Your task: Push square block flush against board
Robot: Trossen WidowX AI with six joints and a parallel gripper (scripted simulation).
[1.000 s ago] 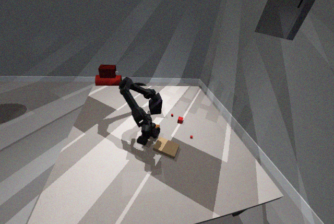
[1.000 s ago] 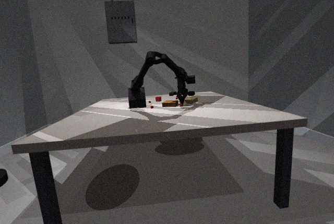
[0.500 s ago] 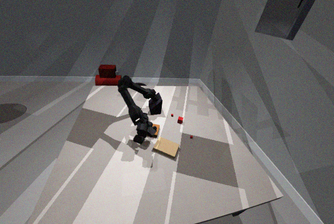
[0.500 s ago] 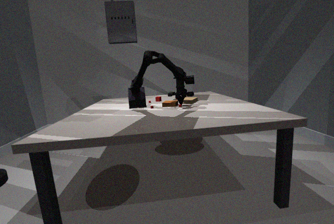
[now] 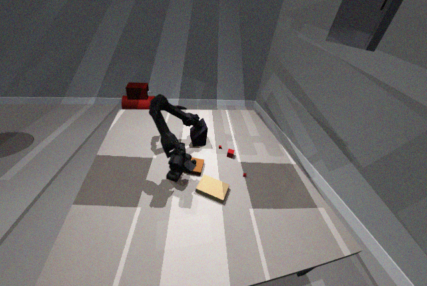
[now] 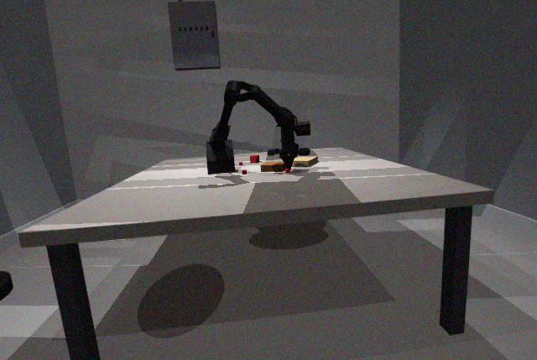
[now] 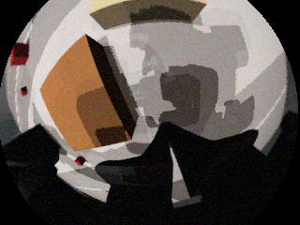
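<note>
Now: gripper tip 10 cm to the right of the square block, 5 cm past it and 1 cm below it. From my gripper tip the other things lie so: board (16 cm to the left, 13 cm ahead, 1 cm above); red cube (36 cm to the left, 10 cm behind, 1 cm above).
</note>
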